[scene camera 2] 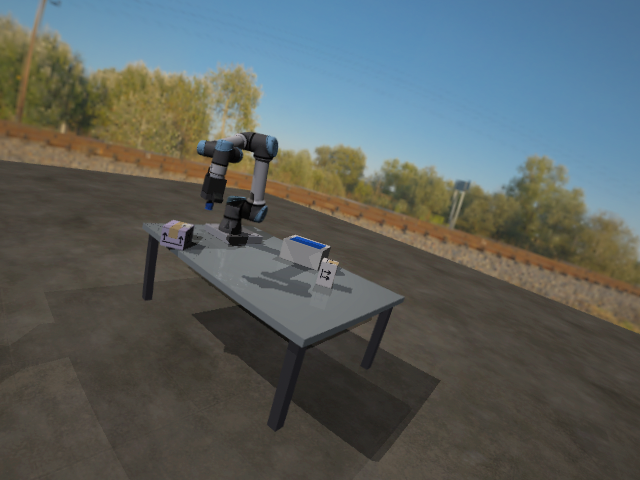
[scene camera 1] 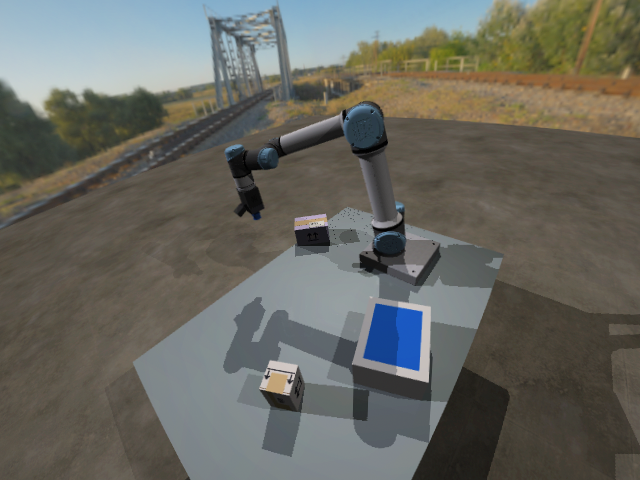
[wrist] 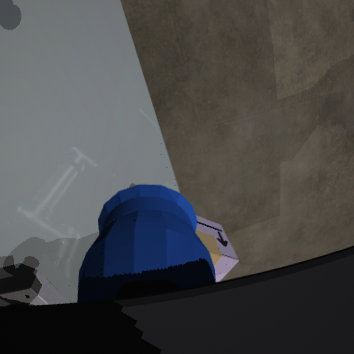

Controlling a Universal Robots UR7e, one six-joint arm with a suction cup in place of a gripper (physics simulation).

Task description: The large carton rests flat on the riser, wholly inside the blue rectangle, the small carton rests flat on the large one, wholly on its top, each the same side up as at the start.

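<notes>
The large carton, lilac with tan tape, stands at the table's far-left edge in the first scene view; its arrows point up there. The cup hides part of it in the wrist view. The small carton, white with a tan patch on top, stands on the table beside the riser. The blue rectangle on the riser's top bears no carton. My gripper, a blue suction cup, is open, holds nothing and hangs in the air above and apart from the large carton.
The grey table carries the arm's base plate between the large carton and the riser. The arm's shadow falls across the table. Beyond the table edge lies brown floor.
</notes>
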